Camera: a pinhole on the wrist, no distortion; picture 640 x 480 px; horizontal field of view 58.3 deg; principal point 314.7 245.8 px. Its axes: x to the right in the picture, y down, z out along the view. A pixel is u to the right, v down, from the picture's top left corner.
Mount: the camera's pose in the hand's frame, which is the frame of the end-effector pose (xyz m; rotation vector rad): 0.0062 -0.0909 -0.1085 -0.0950 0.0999 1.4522
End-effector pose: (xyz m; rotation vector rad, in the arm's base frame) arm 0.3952 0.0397 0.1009 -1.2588 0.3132 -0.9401
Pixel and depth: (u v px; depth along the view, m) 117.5 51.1 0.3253
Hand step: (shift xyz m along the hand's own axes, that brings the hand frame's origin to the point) 0.1063 -0.1731 0.2287
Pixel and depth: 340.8 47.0 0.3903
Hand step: 0.1467 -0.0402 0.2770
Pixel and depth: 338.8 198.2 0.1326
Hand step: 0.0192 -0.0701 0.0224
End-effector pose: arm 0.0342 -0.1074 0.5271 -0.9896 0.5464 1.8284
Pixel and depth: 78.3 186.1 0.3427
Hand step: 0.0289 -0.1912 0.2494
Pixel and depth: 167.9 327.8 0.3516
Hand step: -0.0504 -0.1297 0.2514
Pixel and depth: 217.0 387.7 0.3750
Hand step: -0.0894 -0.0961 0.2712
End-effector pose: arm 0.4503 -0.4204 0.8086 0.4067 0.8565 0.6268
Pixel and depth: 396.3 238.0 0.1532
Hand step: 0.0124 -0.0505 0.0408
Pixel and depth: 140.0 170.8 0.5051
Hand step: 0.0593 -0.1868 0.4122
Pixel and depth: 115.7 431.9 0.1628
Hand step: -0.0511 -0.1200 0.0599
